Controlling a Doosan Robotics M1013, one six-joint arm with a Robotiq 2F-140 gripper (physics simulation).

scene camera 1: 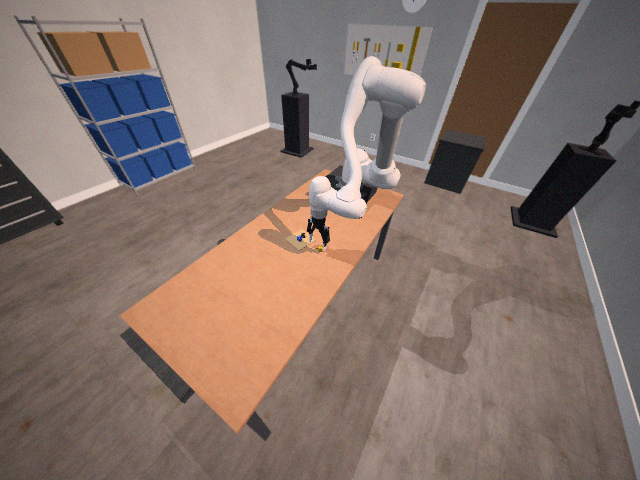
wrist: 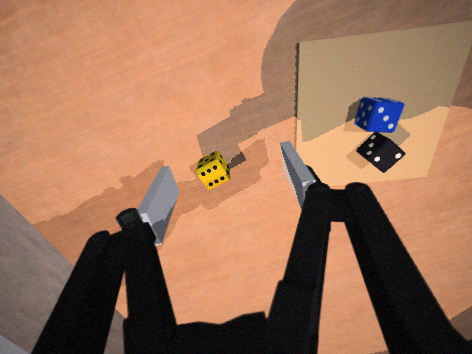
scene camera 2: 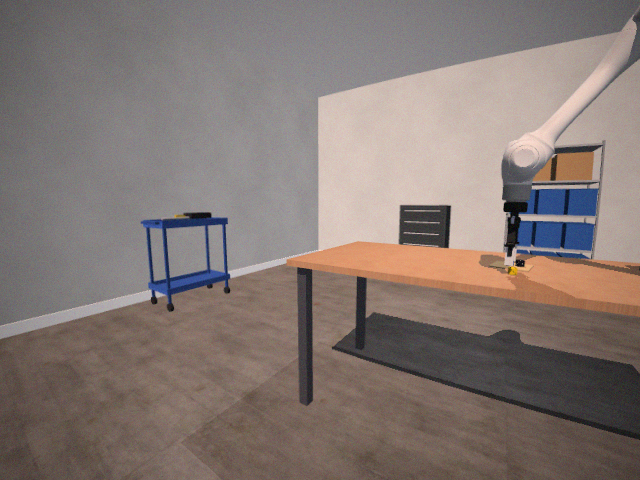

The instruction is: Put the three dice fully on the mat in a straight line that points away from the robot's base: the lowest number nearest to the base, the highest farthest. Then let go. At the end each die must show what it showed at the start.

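Places are measured from the arm's base along level axes (x left, y down, z back), in metres.
Pixels of known places: gripper, fingertip midpoint: (scene camera 1: 317, 245) (wrist: 227, 168) (scene camera 2: 510, 262).
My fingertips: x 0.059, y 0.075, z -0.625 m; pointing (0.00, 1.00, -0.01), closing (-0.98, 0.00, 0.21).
Observation:
Behind a point stands the place of what it marks.
My gripper (scene camera 1: 317, 244) @[x 0.059, y 0.075, z -0.625 m] (scene camera 2: 509, 263) @[x 0.059, y 0.075, z -0.625 m] (wrist: 227, 168) @[x 0.059, y 0.075, z -0.625 m] is open and low over the table. The yellow die (scene camera 1: 320, 249) @[x 0.081, y 0.094, z -0.629 m] (scene camera 2: 512, 270) @[x 0.091, y 0.096, z -0.619 m] (wrist: 213, 171) @[x 0.075, y 0.088, z -0.621 m] lies on the table beside the mat, between the spread fingers with gaps on both sides; its large visible face has six pips. The blue die (scene camera 1: 299, 238) @[x -0.075, y 0.088, z -0.615 m] (wrist: 380, 115) @[x -0.074, y 0.084, z -0.612 m], large face three pips, and the black die (scene camera 1: 302, 235) @[x -0.073, y 0.089, z -0.581 m] (scene camera 2: 520, 263) @[x -0.060, y 0.095, z -0.571 m] (wrist: 381, 152) @[x -0.071, y 0.084, z -0.577 m], large face two pips, lie on the tan mat (scene camera 1: 298, 245) @[x -0.059, y 0.109, z -0.653 m] (scene camera 2: 527, 268) @[x -0.039, y 0.109, z -0.549 m] (wrist: 340, 65) @[x -0.061, y 0.109, z -0.657 m]. They are very close together, the black one turned; contact is unclear.
The wooden table (scene camera 1: 222, 299) @[x -0.184, y 0.113, z -1.157 m] (scene camera 2: 413, 263) @[x 0.050, y 0.113, z -0.978 m] (wrist: 100, 90) @[x 0.136, y 0.113, z -0.723 m] carries the dice and mat. The arm's base stands at its far end in scene camera 1. In the wrist view, the right finger is near the mat's left edge. A blue cart (scene camera 2: 196, 223) stands away from the table.

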